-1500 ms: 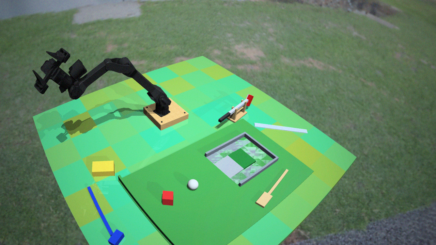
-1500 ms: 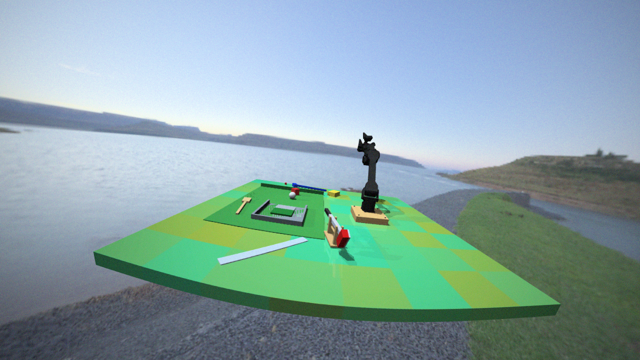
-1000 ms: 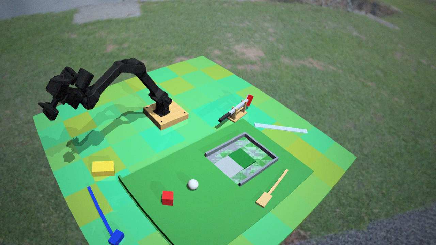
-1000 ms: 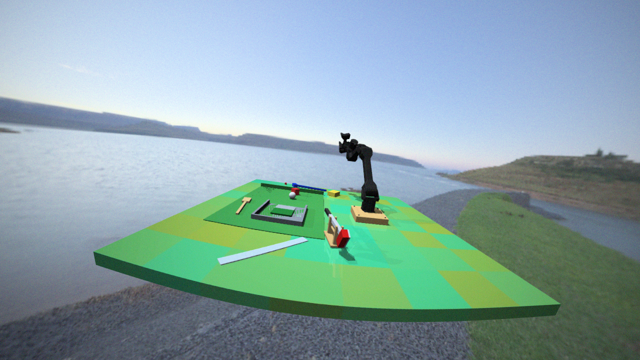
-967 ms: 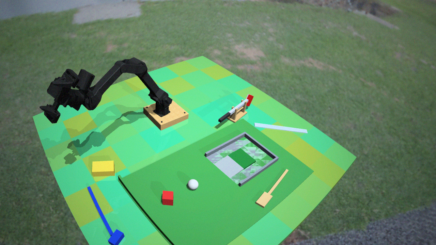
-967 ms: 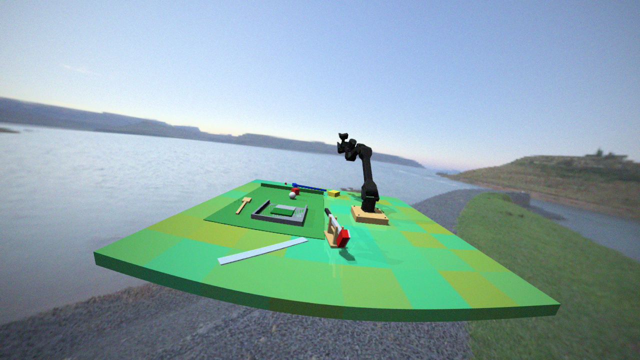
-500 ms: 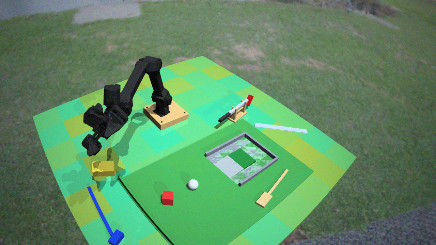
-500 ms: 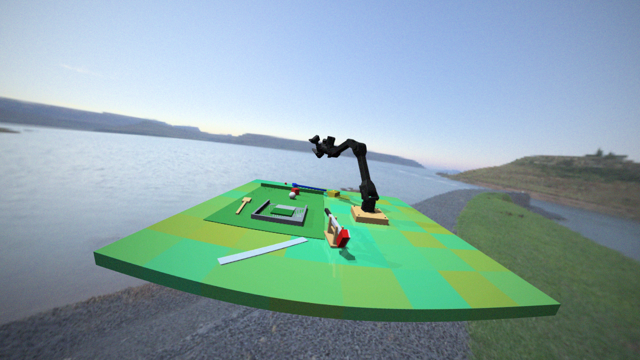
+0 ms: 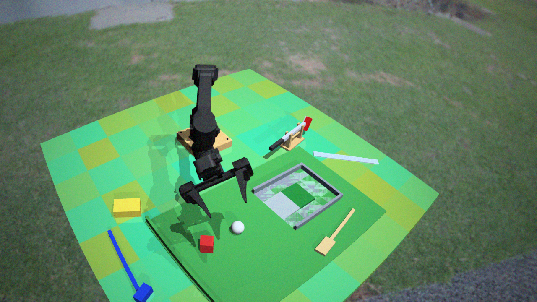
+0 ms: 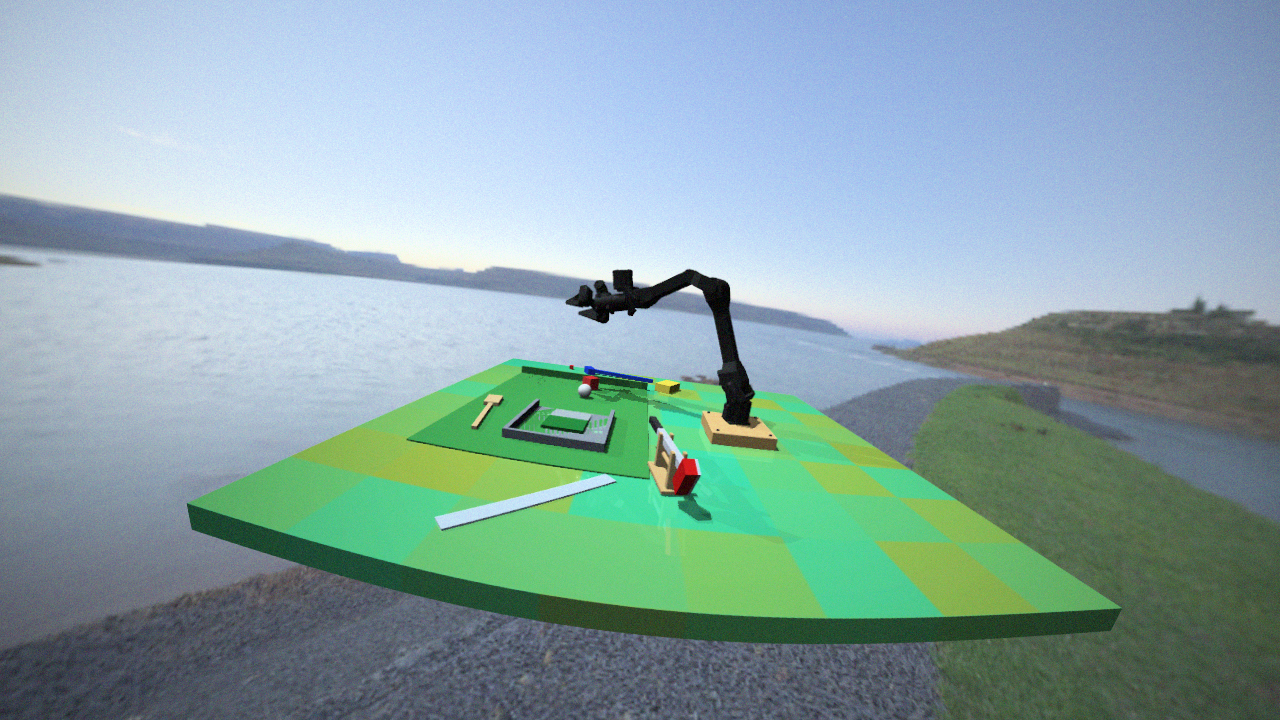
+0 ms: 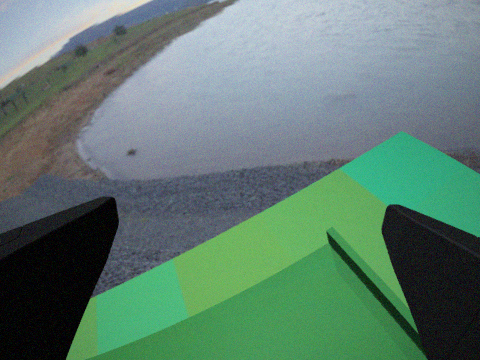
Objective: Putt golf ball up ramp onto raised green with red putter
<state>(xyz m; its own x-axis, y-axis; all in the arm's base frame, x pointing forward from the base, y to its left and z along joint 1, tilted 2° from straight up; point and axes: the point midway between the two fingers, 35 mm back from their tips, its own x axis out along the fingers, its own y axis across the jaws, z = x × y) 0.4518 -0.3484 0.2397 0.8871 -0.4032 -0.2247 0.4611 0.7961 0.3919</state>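
Now: gripper tip 23 cm past the tan stand, 65 cm to the right of it and 24 cm above it. Round my gripper tip: red cube (9 cm behind, 2 cm to the left, 25 cm below); then white golf ball (7 cm behind, 14 cm to the left, 25 cm below); then blue putter (20 cm behind, 23 cm to the right, 26 cm below).
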